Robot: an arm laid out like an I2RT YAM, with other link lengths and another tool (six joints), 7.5 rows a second.
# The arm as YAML. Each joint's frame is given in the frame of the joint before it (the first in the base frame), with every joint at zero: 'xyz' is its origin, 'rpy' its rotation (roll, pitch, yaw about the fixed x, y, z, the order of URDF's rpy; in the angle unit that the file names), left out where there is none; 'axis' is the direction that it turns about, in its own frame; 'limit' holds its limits. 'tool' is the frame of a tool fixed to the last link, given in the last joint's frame.
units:
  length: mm
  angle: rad
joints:
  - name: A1
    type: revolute
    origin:
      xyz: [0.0, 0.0, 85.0]
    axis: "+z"
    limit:
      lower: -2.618
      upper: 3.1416
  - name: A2
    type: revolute
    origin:
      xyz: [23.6, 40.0, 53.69]
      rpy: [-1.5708, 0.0, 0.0]
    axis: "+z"
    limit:
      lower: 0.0
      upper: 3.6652
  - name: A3
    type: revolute
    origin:
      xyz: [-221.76, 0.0, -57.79]
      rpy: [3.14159, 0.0, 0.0]
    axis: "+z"
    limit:
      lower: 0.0
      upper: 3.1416
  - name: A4
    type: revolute
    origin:
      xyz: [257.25, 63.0, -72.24]
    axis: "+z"
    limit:
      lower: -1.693
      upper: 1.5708
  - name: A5
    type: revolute
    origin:
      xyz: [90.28, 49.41, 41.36]
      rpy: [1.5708, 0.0, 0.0]
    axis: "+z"
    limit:
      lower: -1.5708
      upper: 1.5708
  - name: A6
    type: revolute
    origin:
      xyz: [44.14, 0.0, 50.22]
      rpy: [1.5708, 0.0, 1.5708]
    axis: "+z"
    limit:
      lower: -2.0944
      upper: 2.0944
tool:
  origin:
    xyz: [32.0, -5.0, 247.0]
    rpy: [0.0, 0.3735, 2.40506]
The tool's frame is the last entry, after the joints.
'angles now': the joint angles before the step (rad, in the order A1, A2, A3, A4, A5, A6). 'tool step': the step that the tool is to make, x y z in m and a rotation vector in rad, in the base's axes. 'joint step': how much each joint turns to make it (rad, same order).
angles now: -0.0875 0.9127 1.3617 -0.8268 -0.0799 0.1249
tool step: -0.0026 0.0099 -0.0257 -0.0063 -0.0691 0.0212
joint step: 0.0230 -0.1812 -0.2910 0.1792 0.0020 -0.0004
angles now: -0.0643 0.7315 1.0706 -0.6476 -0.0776 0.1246
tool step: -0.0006 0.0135 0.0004 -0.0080 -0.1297 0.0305
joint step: 0.0305 -0.1751 -0.2495 0.2041 0.0003 -0.0016
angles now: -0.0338 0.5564 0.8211 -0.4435 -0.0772 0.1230
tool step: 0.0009 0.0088 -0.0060 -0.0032 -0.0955 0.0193
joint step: 0.0211 -0.1243 -0.2005 0.1717 0.0019 -0.0007
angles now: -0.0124 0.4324 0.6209 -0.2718 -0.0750 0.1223
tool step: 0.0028 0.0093 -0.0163 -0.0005 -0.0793 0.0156
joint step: 0.0308 -0.1020 -0.2062 0.1835 0.0152 -0.0001
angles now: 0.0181 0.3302 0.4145 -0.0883 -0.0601 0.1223
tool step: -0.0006 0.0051 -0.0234 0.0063 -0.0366 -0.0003
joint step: 0.0337 -0.0860 -0.1612 0.1122 0.0341 0.0045
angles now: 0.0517 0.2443 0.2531 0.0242 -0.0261 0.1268
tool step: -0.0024 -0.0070 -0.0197 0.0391 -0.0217 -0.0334
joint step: 0.0218 -0.0780 -0.1195 0.0655 0.0569 0.0351
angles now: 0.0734 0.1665 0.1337 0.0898 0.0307 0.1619
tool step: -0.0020 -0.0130 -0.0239 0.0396 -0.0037 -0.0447
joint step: 0.0047 -0.0749 -0.1052 0.0349 0.0516 0.0363
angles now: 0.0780 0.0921 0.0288 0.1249 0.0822 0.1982
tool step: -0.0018 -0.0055 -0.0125 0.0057 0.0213 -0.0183
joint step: 0.0000 -0.0397 -0.0220 -0.0391 0.0186 0.0064
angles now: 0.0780 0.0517 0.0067 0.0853 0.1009 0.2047
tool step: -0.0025 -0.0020 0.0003 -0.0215 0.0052 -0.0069
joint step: -0.0002 -0.0361 0.0001 -0.0408 0.0059 -0.0214
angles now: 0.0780 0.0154 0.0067 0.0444 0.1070 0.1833
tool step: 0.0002 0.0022 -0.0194 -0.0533 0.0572 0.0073
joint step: -0.0001 -0.0030 0.0002 -0.0593 -0.0078 -0.0489
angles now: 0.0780 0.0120 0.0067 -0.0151 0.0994 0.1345
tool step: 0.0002 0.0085 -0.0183 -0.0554 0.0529 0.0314
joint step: 0.0003 0.0000 -0.0003 -0.0522 -0.0286 -0.0527
